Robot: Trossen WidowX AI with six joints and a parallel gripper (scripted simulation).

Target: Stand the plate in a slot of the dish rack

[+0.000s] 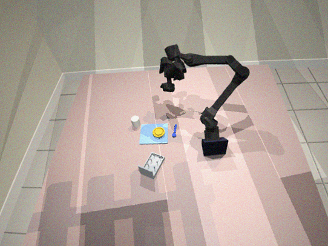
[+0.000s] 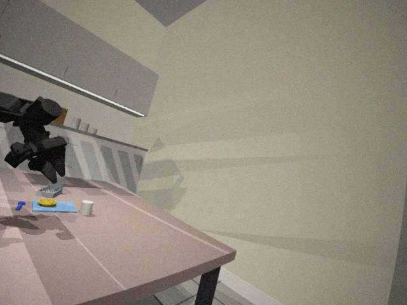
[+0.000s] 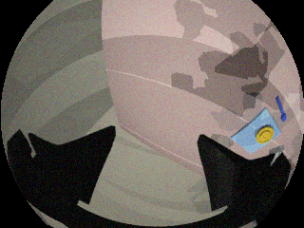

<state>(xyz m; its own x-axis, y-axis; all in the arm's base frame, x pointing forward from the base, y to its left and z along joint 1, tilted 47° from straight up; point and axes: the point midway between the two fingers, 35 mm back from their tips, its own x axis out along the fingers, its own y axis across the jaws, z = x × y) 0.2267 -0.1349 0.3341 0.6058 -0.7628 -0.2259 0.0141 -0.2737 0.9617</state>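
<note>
Right now the yellow plate is 250 mm to the left of my gripper tip, 150 mm below it and 20 mm ahead of it. Round my gripper tip: white cup 170 mm to the left, 150 mm ahead, 140 mm below; mat 250 mm to the left, 160 mm below, 40 mm ahead; blue spoon 240 mm to the left, 160 mm below, 70 mm behind.
</note>
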